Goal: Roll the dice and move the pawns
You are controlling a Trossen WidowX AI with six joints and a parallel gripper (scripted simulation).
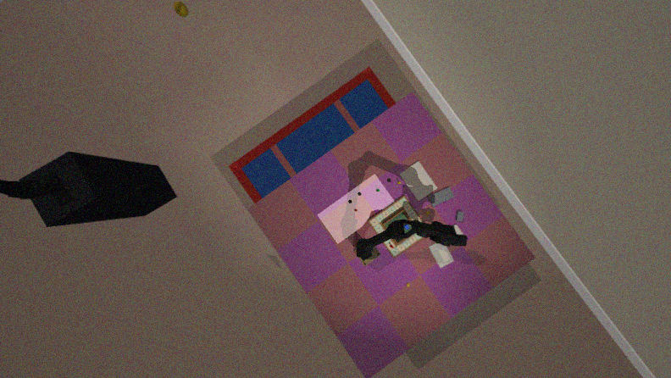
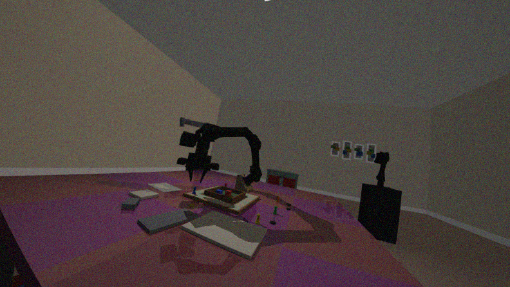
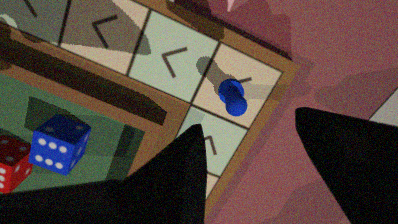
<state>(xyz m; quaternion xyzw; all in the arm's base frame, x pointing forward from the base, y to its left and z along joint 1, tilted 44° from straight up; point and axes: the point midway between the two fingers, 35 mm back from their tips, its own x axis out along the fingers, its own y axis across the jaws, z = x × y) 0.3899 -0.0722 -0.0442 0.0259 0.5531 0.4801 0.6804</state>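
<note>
Now: the blue pawn 4 cm below my gripper tip. Round my gripper tip: white slab 14 cm ahead, 28 cm to the left, 6 cm below; then green tray 12 cm behind, 10 cm to the left, 6 cm below; then grey slab 21 cm ahead, 13 cm to the left, 6 cm below.
</note>
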